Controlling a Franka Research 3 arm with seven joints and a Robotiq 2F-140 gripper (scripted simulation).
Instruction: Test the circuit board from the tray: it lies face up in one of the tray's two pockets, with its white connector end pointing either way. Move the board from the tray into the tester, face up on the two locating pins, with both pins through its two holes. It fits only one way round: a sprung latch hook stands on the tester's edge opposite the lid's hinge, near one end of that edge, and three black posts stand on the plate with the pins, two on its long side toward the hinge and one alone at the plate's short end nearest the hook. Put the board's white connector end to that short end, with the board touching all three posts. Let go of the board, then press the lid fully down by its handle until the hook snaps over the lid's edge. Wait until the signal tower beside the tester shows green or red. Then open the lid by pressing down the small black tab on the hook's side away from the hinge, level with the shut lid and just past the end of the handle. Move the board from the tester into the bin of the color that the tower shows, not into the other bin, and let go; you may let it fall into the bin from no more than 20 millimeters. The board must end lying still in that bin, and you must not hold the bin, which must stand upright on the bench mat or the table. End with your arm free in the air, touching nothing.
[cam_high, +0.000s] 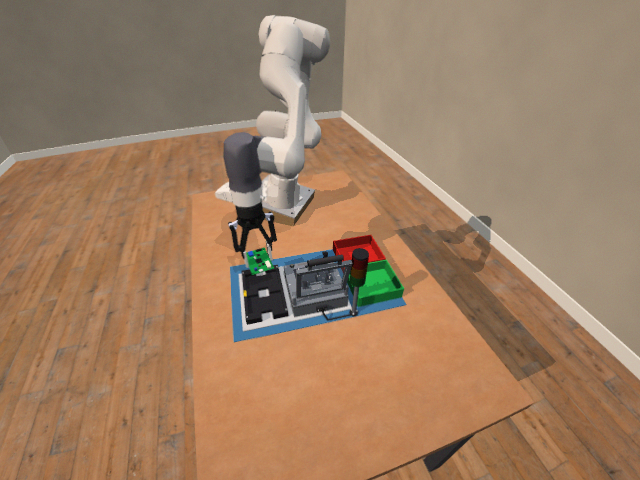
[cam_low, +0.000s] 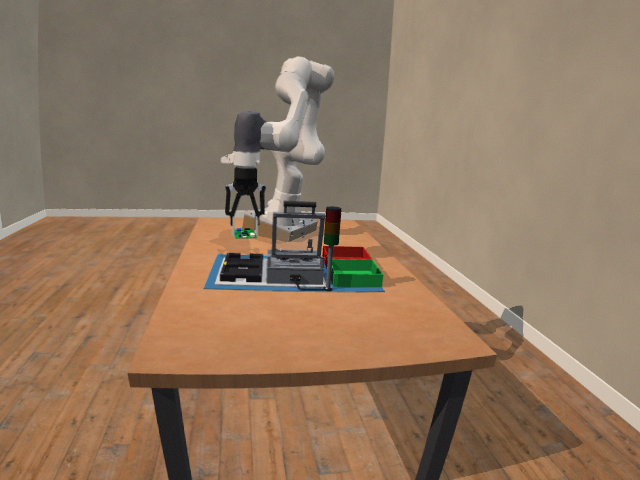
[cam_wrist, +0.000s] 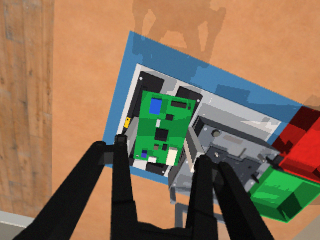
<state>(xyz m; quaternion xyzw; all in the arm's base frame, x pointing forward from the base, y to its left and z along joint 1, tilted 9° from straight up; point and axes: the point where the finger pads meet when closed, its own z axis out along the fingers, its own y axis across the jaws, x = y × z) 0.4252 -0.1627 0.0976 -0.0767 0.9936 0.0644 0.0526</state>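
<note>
Right now the green circuit board is 20 mm below my hand. From my hand the other things lie so: tester lid 190 mm ahead, 170 mm to the left, 40 mm above; then red bin 370 mm to the left, 130 mm below, 40 mm behind; then dark plate 170 mm to the left, 70 mm below, 70 mm ahead.
</note>
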